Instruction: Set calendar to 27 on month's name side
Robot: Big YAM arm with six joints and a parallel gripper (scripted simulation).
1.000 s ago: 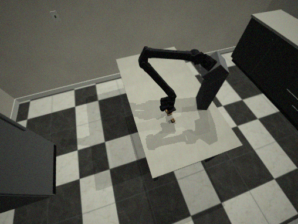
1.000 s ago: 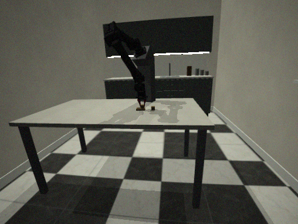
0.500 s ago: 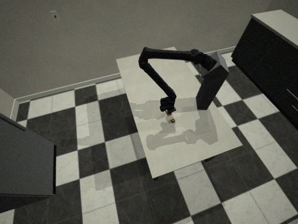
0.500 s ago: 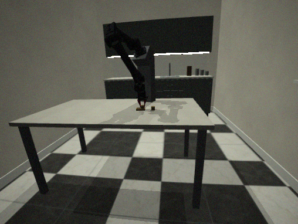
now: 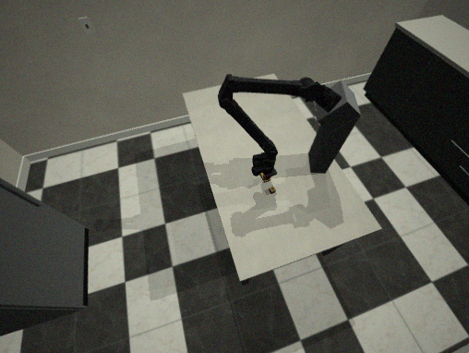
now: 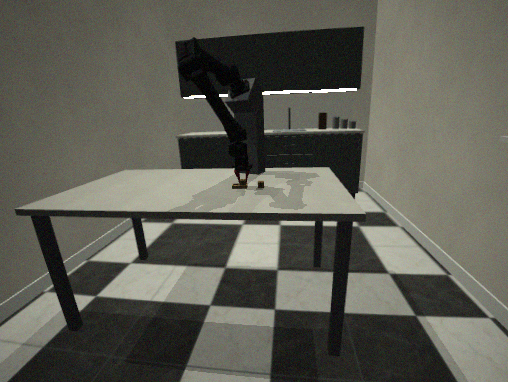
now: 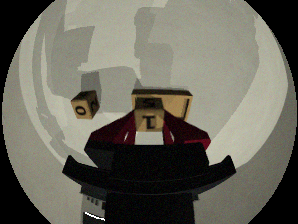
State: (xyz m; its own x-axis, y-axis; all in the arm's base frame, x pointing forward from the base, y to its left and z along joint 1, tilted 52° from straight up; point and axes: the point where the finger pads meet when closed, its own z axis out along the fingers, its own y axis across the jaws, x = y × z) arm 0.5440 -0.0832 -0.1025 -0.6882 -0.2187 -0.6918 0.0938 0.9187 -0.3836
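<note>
My gripper is now 2 cm to the left of the wooden tray and 2 cm above it.
</note>
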